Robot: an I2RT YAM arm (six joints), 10 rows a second.
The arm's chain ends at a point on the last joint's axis. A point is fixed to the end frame.
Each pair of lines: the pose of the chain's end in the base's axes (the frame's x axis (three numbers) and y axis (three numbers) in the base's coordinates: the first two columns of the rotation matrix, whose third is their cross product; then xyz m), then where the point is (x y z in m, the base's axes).
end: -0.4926 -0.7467 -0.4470 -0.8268 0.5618 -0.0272 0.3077 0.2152 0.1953
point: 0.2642 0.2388 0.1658
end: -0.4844 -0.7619 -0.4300 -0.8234 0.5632 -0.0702 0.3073 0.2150 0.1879
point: 0.2647 0.2376 0.1564
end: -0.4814 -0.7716 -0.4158 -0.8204 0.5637 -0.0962 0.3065 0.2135 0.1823
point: 0.2644 0.2353 0.1496
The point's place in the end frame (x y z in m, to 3 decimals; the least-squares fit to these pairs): 0.017 0.050 0.023
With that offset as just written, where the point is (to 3 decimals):
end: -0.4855 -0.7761 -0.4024 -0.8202 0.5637 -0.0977 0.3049 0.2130 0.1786
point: 0.263 0.234 0.146
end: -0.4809 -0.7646 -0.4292 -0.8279 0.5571 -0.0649 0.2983 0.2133 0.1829
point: 0.255 0.236 0.152
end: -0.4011 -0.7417 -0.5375 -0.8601 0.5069 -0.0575 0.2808 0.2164 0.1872
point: 0.238 0.239 0.156
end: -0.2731 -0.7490 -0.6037 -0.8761 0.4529 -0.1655 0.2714 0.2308 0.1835
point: 0.232 0.252 0.147
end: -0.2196 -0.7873 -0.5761 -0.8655 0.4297 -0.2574 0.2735 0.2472 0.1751
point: 0.237 0.265 0.135
